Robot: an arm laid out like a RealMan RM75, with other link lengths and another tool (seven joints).
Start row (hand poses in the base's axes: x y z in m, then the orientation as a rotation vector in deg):
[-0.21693 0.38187 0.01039 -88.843 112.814 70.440]
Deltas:
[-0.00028 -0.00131 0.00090 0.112 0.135 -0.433]
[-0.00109 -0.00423 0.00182 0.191 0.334 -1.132]
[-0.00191 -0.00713 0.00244 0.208 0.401 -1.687]
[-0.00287 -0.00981 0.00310 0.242 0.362 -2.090]
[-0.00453 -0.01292 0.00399 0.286 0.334 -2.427]
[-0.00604 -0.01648 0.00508 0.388 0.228 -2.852]
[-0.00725 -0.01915 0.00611 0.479 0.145 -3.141]
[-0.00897 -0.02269 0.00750 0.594 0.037 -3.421]
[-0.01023 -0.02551 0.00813 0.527 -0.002 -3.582]
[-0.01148 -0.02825 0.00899 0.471 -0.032 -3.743]
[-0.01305 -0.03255 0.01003 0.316 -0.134 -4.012]
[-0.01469 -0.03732 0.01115 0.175 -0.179 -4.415]
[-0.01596 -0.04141 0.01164 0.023 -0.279 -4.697]
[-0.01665 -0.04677 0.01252 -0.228 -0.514 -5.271]
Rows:
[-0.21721 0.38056 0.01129 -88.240 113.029 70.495]
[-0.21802 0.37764 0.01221 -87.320 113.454 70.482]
[-0.21884 0.37474 0.01283 -86.640 113.773 70.341]
[-0.21980 0.37206 0.01349 -86.165 113.929 70.168]
[-0.22146 0.36895 0.01438 -85.759 114.046 70.040]
[-0.22297 0.36539 0.01547 -85.249 114.107 69.844]
[-0.22418 0.36272 0.01650 -84.895 114.121 69.717]
[-0.22590 0.35918 0.01789 -84.550 114.092 69.588]
[-0.22716 0.35636 0.01852 -84.406 114.211 69.431]
[-0.22841 0.35362 0.01938 -84.253 114.325 69.291]
[-0.22998 0.34932 0.02042 -84.044 114.538 68.958]
[-0.23162 0.34455 0.02154 -83.652 114.839 68.638]
[-0.23289 0.34046 0.02203 -83.425 115.055 68.303]
[-0.23358 0.33510 0.02291 -82.945 115.418 67.636]

